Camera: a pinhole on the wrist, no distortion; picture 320 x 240 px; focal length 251.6 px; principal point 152.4 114.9 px. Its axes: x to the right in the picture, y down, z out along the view. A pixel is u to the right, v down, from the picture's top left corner.
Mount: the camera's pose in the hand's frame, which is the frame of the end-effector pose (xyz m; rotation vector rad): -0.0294 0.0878 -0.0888 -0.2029 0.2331 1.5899
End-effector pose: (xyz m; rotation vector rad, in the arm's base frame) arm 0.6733 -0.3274 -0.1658 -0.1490 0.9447 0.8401
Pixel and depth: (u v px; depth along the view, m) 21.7 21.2 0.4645
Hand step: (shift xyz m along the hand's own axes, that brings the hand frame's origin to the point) 0.1582 -0.0126 0.4198
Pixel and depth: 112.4 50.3 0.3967
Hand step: 0.0803 0.1383 0.3076
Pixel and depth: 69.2 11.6 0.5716
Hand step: 0.2197 0.0686 0.5071
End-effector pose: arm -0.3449 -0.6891 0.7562 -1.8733 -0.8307 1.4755
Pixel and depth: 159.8 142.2 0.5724
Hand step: -0.0836 0.2587 0.4586
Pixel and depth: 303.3 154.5 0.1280
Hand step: -0.0501 0.1961 0.0138
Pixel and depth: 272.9 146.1 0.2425
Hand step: -0.0596 0.2649 0.1135
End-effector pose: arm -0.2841 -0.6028 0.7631 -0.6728 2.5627 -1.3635
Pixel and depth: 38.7 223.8 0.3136
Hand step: -0.1558 0.0336 0.2546
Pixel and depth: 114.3 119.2 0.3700
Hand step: -0.0284 0.1349 0.2825
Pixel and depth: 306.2 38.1 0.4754
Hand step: 0.1132 0.5011 0.2858
